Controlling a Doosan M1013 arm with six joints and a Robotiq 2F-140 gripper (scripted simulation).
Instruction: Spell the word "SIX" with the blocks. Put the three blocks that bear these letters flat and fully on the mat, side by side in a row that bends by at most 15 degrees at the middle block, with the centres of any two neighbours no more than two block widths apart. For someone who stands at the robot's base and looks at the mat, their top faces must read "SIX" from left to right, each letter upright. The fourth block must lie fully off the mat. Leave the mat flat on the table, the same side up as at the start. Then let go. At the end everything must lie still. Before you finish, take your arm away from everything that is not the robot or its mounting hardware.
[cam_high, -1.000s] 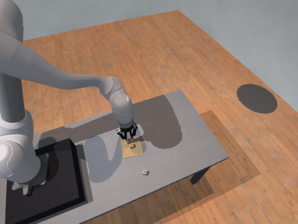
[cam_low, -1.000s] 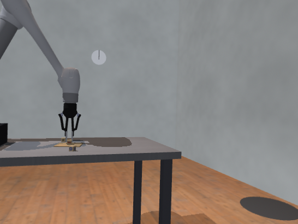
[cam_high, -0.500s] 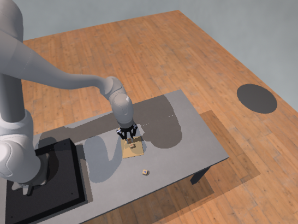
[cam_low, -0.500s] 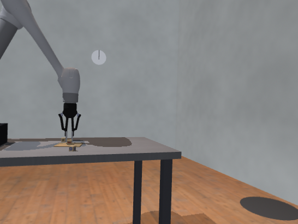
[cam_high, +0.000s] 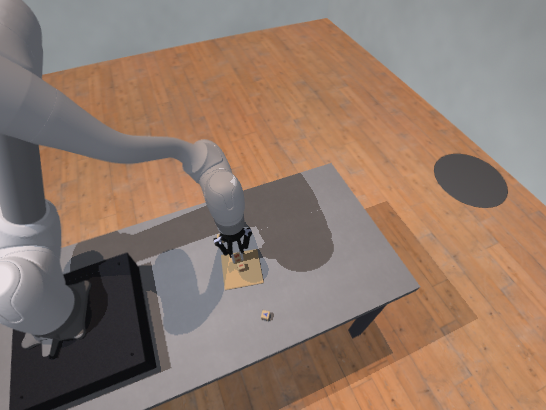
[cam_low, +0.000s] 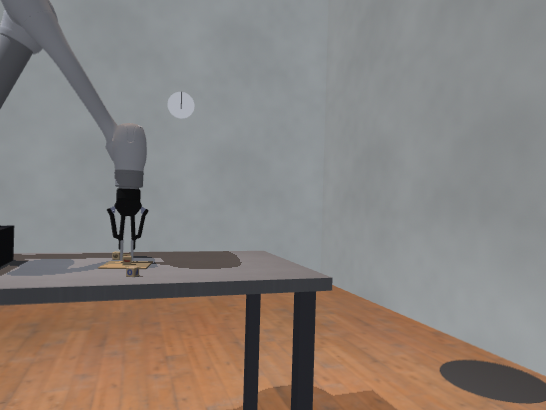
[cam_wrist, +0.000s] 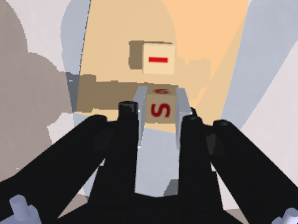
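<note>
Now: the tan mat 10 mm ahead of my hand, 40 mm to the right of it and 40 mm below it. The rest, counted from my hand: block (50 mm behind, 100 mm to the left, 30 mm below).
</note>
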